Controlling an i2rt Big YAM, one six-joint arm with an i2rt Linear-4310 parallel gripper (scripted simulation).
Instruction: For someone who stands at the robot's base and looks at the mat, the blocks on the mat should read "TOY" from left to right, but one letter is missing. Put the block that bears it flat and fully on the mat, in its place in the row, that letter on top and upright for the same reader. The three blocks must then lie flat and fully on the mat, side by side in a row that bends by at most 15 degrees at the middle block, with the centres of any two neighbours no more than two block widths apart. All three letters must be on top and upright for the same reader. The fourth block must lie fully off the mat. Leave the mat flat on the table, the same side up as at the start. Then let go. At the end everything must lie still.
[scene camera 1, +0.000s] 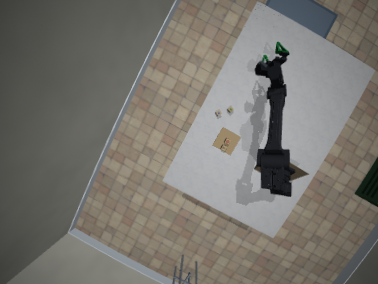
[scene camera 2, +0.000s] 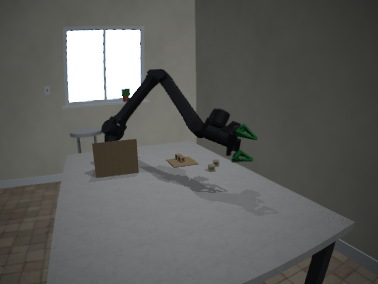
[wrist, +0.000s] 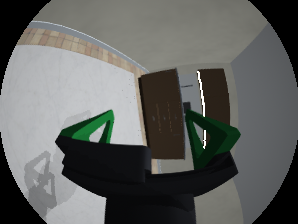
Labels:
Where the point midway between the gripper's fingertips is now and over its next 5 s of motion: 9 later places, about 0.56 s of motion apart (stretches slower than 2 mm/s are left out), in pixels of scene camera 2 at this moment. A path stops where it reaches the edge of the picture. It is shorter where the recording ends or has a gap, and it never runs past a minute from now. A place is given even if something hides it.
My gripper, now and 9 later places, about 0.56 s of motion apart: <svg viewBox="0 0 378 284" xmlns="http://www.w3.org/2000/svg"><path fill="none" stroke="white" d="M255 150L246 142L218 129L183 133L178 135L180 138L189 137L214 141L214 142L211 143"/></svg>

